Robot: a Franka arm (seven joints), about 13 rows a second.
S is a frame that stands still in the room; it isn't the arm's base.
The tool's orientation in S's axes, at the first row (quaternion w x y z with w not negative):
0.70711, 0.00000, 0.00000, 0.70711
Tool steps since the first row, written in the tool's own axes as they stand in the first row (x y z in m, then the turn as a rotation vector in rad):
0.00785, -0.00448, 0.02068, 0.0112, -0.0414, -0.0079
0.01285, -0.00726, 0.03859, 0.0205, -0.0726, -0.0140
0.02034, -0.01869, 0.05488, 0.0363, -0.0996, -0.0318
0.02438, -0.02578, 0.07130, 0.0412, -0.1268, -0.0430
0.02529, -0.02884, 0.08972, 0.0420, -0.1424, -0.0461
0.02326, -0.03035, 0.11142, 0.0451, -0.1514, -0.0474
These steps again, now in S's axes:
0.00448, 0.00785, 0.02068, 0.0414, 0.0112, -0.0079
0.00726, 0.01285, 0.03859, 0.0726, 0.0205, -0.0140
0.01869, 0.02034, 0.05488, 0.0996, 0.0363, -0.0318
0.02578, 0.02438, 0.07130, 0.1268, 0.0412, -0.0430
0.02884, 0.02529, 0.08972, 0.1424, 0.0420, -0.0461
0.03035, 0.02326, 0.11142, 0.1514, 0.0451, -0.0474

